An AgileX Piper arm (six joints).
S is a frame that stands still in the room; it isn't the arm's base.
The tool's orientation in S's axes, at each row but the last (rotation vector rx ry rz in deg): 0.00, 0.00, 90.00; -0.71, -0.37, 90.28; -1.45, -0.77, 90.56; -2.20, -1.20, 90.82; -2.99, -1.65, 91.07; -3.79, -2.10, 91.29
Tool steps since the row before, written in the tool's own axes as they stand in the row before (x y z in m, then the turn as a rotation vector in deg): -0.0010, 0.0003, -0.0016, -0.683, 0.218, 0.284; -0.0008, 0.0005, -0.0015, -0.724, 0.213, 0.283; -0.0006, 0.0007, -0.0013, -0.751, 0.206, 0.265; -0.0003, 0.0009, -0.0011, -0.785, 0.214, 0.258; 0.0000, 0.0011, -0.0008, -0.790, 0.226, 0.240; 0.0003, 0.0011, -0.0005, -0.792, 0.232, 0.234
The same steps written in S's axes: -0.0003, -0.0010, -0.0016, -0.218, -0.683, 0.284; -0.0005, -0.0008, -0.0015, -0.213, -0.724, 0.283; -0.0007, -0.0006, -0.0013, -0.205, -0.751, 0.266; -0.0009, -0.0003, -0.0011, -0.212, -0.785, 0.259; -0.0011, 0.0000, -0.0009, -0.223, -0.791, 0.240; -0.0011, 0.0003, -0.0006, -0.229, -0.793, 0.234
